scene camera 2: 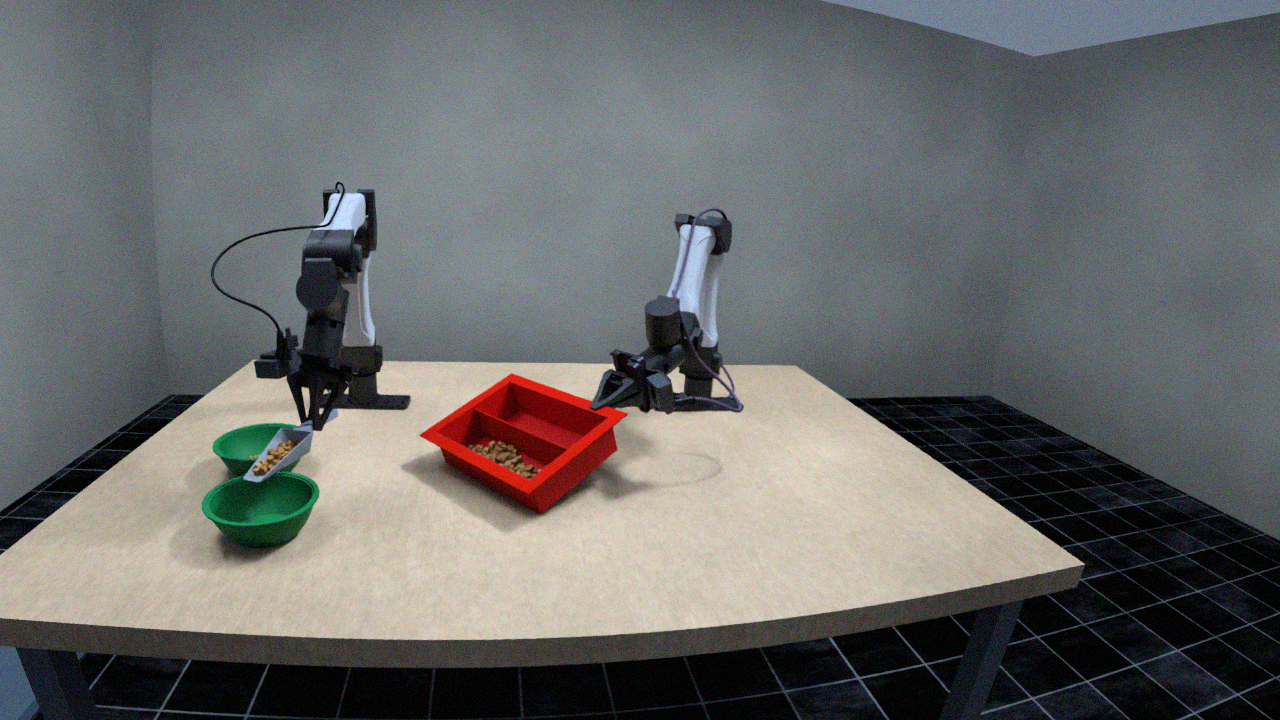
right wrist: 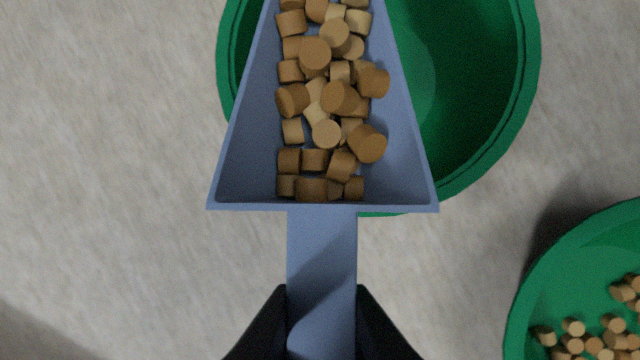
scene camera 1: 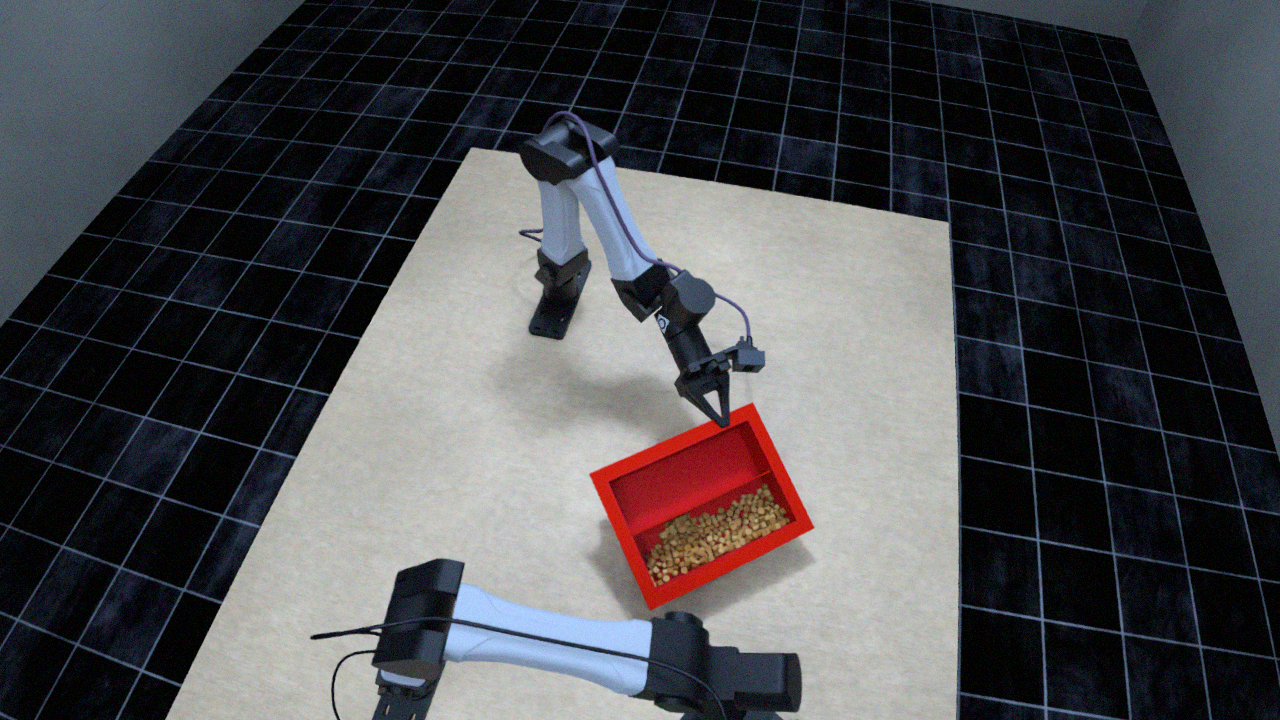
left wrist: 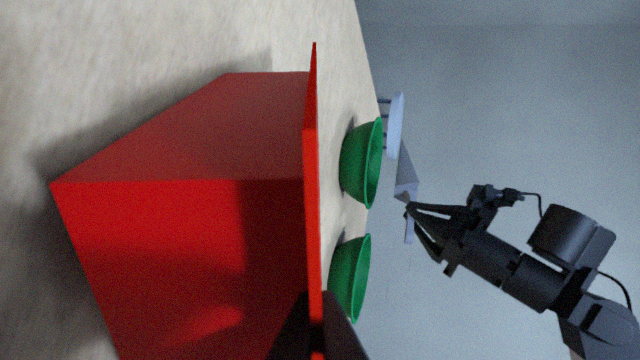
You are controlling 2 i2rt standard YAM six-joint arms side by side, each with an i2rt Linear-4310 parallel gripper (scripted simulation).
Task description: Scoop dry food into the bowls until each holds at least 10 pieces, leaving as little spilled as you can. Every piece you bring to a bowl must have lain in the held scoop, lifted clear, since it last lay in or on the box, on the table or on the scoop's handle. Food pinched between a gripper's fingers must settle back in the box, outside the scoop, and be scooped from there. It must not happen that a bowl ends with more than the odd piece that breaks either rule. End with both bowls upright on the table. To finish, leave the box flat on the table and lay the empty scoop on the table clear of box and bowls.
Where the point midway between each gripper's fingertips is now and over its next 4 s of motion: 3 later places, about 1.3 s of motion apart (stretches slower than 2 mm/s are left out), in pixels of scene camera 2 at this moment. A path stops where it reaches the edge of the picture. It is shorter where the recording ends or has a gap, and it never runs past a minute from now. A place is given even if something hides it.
The left gripper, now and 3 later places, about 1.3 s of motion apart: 592,410; 594,413; 597,419; 601,433
The right gripper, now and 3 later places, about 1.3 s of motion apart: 311,430; 317,419; 314,416; 316,405
